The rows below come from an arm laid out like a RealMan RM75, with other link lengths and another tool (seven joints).
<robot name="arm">
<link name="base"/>
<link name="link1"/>
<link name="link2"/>
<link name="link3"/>
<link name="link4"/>
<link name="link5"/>
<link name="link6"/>
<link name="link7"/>
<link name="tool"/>
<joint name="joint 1" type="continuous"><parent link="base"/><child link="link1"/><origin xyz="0 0 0.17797"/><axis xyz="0 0 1"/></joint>
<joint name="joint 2" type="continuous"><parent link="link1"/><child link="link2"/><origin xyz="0 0 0" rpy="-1.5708 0 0"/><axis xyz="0 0 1"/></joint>
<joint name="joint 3" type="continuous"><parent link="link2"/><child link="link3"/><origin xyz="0 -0.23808 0" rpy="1.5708 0 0"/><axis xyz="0 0 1"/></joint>
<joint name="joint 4" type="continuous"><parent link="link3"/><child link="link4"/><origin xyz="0 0 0" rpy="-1.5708 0 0"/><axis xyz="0 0 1"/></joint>
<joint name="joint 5" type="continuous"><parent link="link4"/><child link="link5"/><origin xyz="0 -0.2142 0" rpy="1.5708 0 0"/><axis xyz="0 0 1"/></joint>
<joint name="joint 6" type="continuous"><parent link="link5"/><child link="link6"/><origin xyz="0 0 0" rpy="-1.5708 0 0"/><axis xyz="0 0 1"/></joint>
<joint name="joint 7" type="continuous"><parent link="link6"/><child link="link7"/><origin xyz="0 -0.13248 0" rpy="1.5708 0 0"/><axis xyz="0 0 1"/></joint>
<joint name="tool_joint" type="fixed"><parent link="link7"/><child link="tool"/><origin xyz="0.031 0.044 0.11" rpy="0 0.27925 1.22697"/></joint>
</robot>
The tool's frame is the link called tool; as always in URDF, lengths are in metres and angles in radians. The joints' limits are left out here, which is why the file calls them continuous.
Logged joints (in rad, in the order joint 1, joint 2, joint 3, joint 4, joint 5, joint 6, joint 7), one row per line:
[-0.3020 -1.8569 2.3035 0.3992 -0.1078 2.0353 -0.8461]
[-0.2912 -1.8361 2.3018 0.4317 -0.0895 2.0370 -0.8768]
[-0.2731 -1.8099 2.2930 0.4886 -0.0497 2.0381 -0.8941]
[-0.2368 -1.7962 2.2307 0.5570 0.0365 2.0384 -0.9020]
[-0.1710 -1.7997 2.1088 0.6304 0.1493 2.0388 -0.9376]
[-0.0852 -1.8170 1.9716 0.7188 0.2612 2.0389 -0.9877]
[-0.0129 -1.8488 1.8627 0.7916 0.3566 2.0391 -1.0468]
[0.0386 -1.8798 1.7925 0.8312 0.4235 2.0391 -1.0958]
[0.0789 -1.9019 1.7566 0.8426 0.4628 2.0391 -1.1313]
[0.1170 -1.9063 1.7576 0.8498 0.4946 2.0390 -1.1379]
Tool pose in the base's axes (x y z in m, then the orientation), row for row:
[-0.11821 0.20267 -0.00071 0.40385 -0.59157 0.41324 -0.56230]
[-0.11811 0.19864 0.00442 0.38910 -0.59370 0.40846 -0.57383]
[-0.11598 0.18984 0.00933 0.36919 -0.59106 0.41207 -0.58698]
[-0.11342 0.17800 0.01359 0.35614 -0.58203 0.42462 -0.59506]
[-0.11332 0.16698 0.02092 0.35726 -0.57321 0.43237 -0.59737]
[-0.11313 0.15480 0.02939 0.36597 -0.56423 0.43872 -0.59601]
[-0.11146 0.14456 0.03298 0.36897 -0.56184 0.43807 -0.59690]
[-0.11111 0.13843 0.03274 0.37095 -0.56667 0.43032 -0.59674]
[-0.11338 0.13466 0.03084 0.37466 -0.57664 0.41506 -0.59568]
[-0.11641 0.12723 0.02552 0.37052 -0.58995 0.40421 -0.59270]
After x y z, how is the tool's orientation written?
As a quaternion, w x y z.
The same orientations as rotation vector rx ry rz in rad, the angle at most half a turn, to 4 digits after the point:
[-1.4939 1.0435 -1.4199]
[-1.5096 1.0386 -1.4591]
[-1.5170 1.0576 -1.5066]
[-1.5032 1.0967 -1.5368]
[-1.4796 1.1161 -1.5420]
[-1.4504 1.1278 -1.5321]
[-1.4422 1.1245 -1.5322]
[-1.4532 1.1036 -1.5303]
[-1.4762 1.0626 -1.5249]
[-1.5132 1.0368 -1.5203]

